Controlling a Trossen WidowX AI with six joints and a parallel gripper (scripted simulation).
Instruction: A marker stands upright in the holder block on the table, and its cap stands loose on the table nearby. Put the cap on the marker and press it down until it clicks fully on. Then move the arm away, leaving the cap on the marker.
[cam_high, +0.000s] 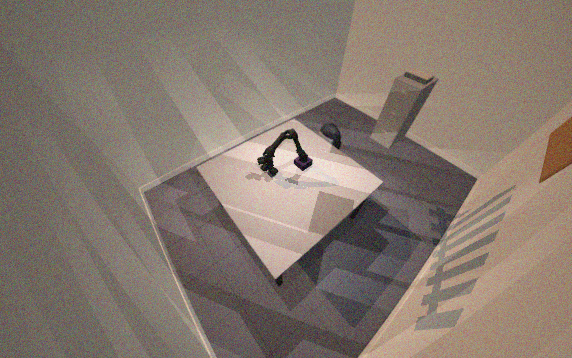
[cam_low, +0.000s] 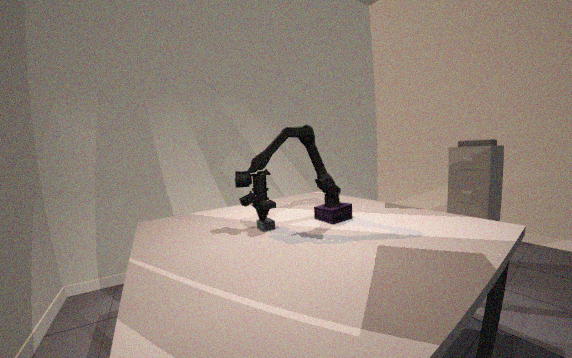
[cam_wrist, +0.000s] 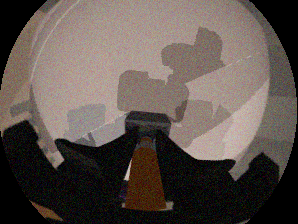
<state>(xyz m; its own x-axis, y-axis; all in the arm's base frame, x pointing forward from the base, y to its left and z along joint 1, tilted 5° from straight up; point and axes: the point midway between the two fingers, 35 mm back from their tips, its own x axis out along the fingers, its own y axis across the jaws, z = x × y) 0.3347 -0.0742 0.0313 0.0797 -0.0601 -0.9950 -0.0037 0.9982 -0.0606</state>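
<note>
Right now my gripper tip is 2 cm past the dark holder block and 2 cm above it. Round my gripper tip: orange cap 2 cm behind, 5 cm above.
</note>
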